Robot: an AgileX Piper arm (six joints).
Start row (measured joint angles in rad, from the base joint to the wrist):
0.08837 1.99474 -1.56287 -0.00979 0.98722 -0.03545
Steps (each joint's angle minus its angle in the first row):
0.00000 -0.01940 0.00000 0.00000 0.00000 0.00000
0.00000 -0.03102 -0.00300 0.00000 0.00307 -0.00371
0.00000 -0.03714 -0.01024 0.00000 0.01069 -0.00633
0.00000 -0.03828 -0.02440 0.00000 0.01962 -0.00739
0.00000 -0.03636 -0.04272 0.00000 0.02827 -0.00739
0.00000 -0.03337 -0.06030 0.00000 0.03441 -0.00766
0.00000 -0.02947 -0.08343 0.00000 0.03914 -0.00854
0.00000 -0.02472 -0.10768 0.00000 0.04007 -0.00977
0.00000 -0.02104 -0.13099 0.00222 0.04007 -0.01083
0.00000 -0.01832 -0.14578 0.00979 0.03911 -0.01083
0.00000 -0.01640 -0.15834 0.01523 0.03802 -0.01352
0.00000 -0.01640 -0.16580 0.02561 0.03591 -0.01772
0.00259 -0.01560 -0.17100 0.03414 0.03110 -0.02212
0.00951 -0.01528 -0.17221 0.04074 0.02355 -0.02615
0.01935 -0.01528 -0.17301 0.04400 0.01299 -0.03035
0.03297 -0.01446 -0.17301 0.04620 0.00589 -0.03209
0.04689 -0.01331 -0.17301 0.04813 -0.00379 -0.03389
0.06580 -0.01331 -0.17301 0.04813 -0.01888 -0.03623
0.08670 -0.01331 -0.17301 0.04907 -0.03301 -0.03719
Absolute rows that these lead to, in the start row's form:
0.08837 1.97534 -1.56287 -0.00979 0.98722 -0.03545
0.08837 1.96372 -1.56587 -0.00979 0.99029 -0.03916
0.08837 1.95760 -1.57311 -0.00979 0.99791 -0.04178
0.08837 1.95646 -1.58727 -0.00979 1.00684 -0.04284
0.08837 1.95838 -1.60559 -0.00979 1.01549 -0.04284
0.08837 1.96137 -1.62317 -0.00979 1.02163 -0.04311
0.08837 1.96527 -1.64630 -0.00979 1.02636 -0.04399
0.08837 1.97002 -1.67055 -0.00979 1.02729 -0.04522
0.08837 1.97370 -1.69386 -0.00757 1.02729 -0.04628
0.08837 1.97642 -1.70865 0.00000 1.02633 -0.04628
0.08837 1.97834 -1.72121 0.00544 1.02524 -0.04897
0.08837 1.97834 -1.72867 0.01582 1.02313 -0.05317
0.09096 1.97914 -1.73387 0.02435 1.01832 -0.05757
0.09788 1.97946 -1.73508 0.03095 1.01077 -0.06160
0.10772 1.97946 -1.73588 0.03421 1.00021 -0.06580
0.12134 1.98028 -1.73588 0.03641 0.99311 -0.06754
0.13526 1.98143 -1.73588 0.03834 0.98343 -0.06934
0.15417 1.98143 -1.73588 0.03834 0.96834 -0.07168
0.17507 1.98143 -1.73588 0.03928 0.95421 -0.07264

